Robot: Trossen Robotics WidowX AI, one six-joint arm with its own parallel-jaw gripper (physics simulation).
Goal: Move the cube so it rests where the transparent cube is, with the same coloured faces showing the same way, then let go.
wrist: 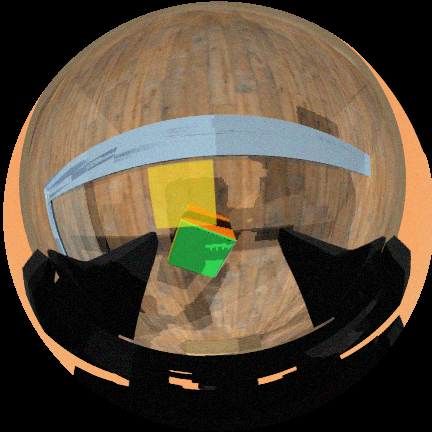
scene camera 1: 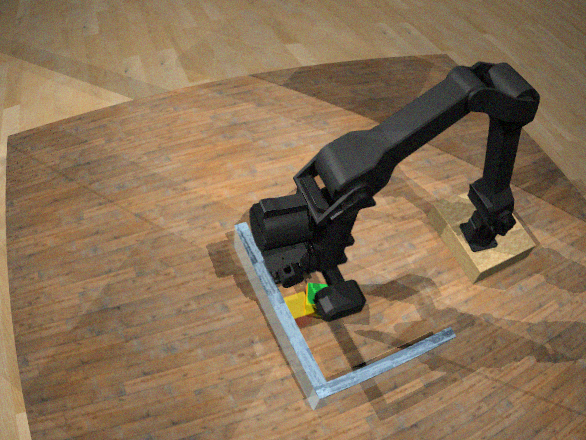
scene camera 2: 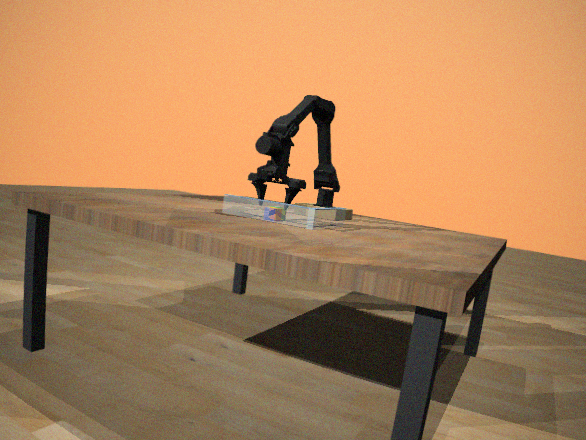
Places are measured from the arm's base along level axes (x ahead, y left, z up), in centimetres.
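Pixels of known places: gripper, fingertip midpoint: point(wrist: 218, 236) point(scene camera 1: 309, 289); arm's base, origin of the base link: point(scene camera 1: 478, 236) point(scene camera 2: 324, 206).
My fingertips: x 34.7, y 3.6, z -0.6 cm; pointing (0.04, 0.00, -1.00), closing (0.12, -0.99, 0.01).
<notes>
For each thing: its top centre in the pictures, then the offset to it from my fingertips. "*": a spot on its surface instead.
- transparent cube, middle of its top: point(wrist: 180, 195) point(scene camera 1: 297, 305) dx +2.7, dy +2.6, dz +0.4 cm
- mixed-colour patch, surface spot: point(scene camera 2: 274, 214) * dx +6.3, dy +6.2, dz -1.2 cm
The cube point(scene camera 1: 315, 291) point(wrist: 200, 252) stands on the table with a green face up and orange on the side towards the wall. The transparent cube point(scene camera 1: 295, 303) point(wrist: 175, 192) has a yellow top, lies beside the wall and partly overlaps the cube in view; the two are turned differently. In scene view 2 a mixed-colour patch point(scene camera 2: 274, 214) shows through the wall; I cannot separate the cubes there. My gripper point(scene camera 1: 311, 295) point(scene camera 2: 274, 202) point(wrist: 218, 236) is open and empty, pointing down just above the cube. In the wrist view the cube lies between the fingers' lines, nearer the left finger.
A pale blue wall point(scene camera 1: 292, 330) point(scene camera 2: 240, 205) point(wrist: 200, 137) runs close beside the transparent cube. A shorter wall point(scene camera 1: 390, 362) meets it at a corner. The arm's base stands on a yellowish block point(scene camera 1: 505, 260) point(scene camera 2: 344, 215) point(wrist: 212, 346).
</notes>
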